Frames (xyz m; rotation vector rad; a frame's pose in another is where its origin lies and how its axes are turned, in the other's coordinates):
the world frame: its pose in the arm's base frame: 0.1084 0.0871 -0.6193 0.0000 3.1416 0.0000
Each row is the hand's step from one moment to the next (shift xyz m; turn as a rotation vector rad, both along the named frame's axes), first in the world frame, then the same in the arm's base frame.
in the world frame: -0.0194 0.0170 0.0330 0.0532 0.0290 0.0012
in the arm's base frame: 0.0194 0.0170 -0.0330 -0.0532 0.0290 -0.0012
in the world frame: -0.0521 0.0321 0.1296 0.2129 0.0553 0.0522
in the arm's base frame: 0.0521 0.0321 -0.1296 -0.2129 0.0553 -0.0522
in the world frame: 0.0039 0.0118 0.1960 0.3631 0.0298 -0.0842
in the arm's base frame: -0.0039 0.0118 -0.1960 -0.3631 0.0298 0.0842
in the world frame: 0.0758 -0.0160 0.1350 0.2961 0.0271 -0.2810
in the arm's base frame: -0.0758 -0.0160 -0.1350 -0.2961 0.0271 0.2810
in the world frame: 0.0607 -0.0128 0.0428 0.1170 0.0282 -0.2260
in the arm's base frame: -0.0607 -0.0128 -0.0428 -0.1170 0.0282 0.2260
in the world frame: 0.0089 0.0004 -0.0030 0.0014 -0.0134 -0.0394
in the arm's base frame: -0.0089 0.0004 0.0030 -0.0014 -0.0134 0.0394
